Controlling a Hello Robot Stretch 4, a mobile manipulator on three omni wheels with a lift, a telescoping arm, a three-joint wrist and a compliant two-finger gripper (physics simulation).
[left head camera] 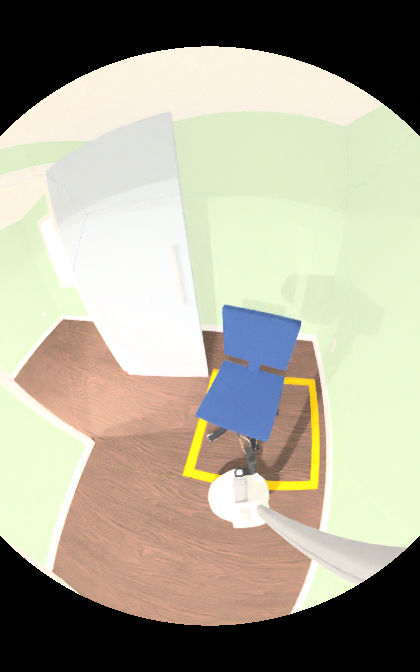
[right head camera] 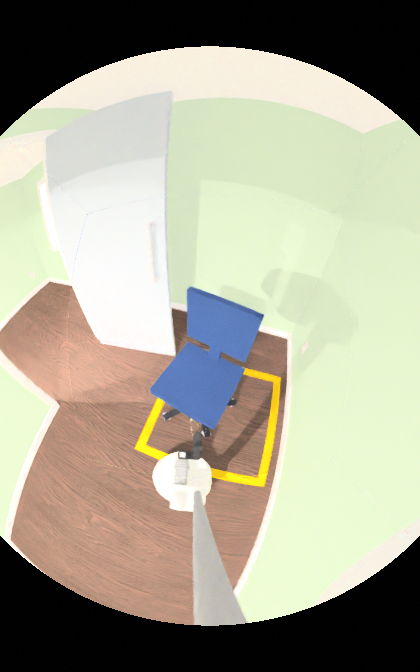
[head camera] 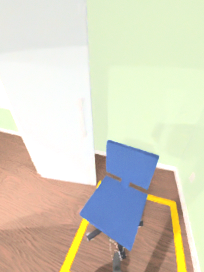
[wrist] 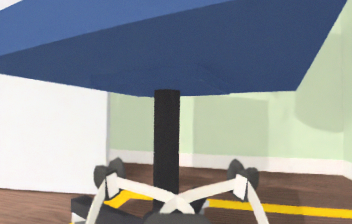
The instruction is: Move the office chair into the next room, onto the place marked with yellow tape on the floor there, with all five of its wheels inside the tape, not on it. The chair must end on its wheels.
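Places are measured from the robot's base along level axes (x ahead, y left, z up), in metres.
Pixels of known places: gripper, between the fingertips: [wrist: 176,172].
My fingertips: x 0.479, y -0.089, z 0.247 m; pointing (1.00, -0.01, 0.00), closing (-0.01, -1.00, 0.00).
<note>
Behind a point stands the place of what it marks.
The blue office chair [head camera: 117,207] @(x 0.623, y -0.087, z 0.441 m) [left head camera: 245,400] [right head camera: 200,382] @(x 0.635, y -0.084, z 0.441 m) [wrist: 175,50] @(x 0.468, y -0.087, z 0.381 m) stands upright within the yellow tape outline [head camera: 177,235] @(x 0.581, y -0.780, z -0.028 m) [left head camera: 315,435] [right head camera: 270,430] @(x 0.405, y -0.731, z -0.028 m) [wrist: 285,209] @(x 1.030, y -0.509, z -0.028 m). Its left leg ends close inside the left tape in the head views, and two other leg ends show inside the outline. The remaining wheels are hidden under the seat. My gripper [head camera: 114,245] [left head camera: 244,442] [right head camera: 195,427] [wrist: 176,172] @(x 0.479, y -0.089, z 0.247 m) is open, low in front of the chair. In the wrist view its fingertips stand wide apart, with the black column behind them, apart from both fingers.
A tall white panel with a handle [head camera: 55,110] @(x 1.177, y 0.578, z 1.146 m) [left head camera: 135,280] [right head camera: 120,260] @(x 1.173, y 0.536, z 1.012 m) [wrist: 55,135] @(x 1.165, y 0.429, z 0.227 m) stands left of the chair. Green walls run behind and right of the outline. A wall corner [left head camera: 92,441] [right head camera: 58,405] @(x 0.364, y 1.332, z -0.014 m) juts in at the left. My round white base part [left head camera: 220,500] [right head camera: 162,480] @(x -0.036, y 0.127, z 0.186 m) overlaps the front tape in view.
</note>
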